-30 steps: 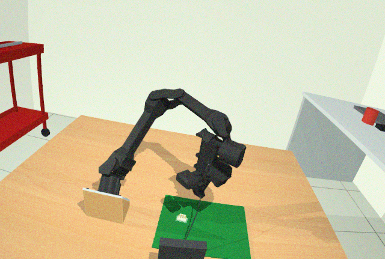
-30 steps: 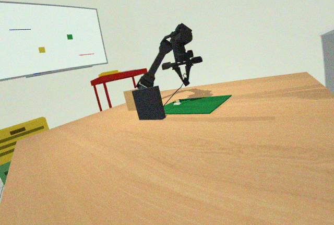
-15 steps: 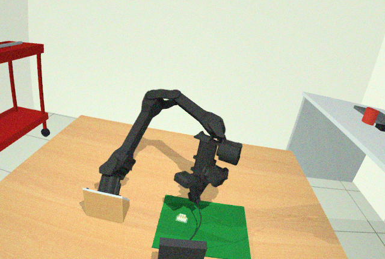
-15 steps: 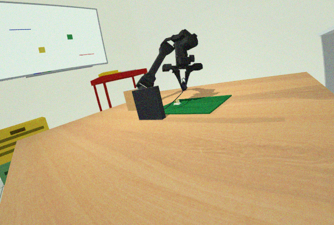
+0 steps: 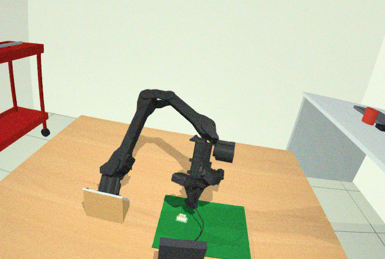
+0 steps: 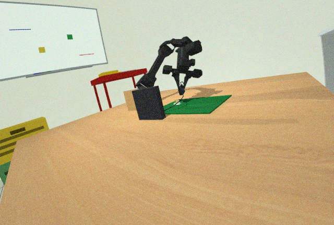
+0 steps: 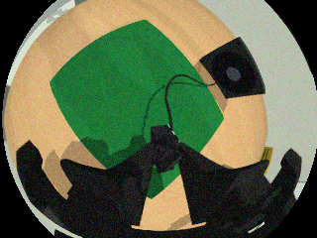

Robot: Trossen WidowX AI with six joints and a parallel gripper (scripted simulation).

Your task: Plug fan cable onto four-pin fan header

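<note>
Right now the white four-pin header is 3 cm behind my gripper tip, 2 cm to the right of it and 7 cm below it. Also, from my gripper tip: fan 4 cm behind, 19 cm to the right, 1 cm below; green board 5 cm ahead, 4 cm to the right, 8 cm below; dark plug 1 cm below.
</note>
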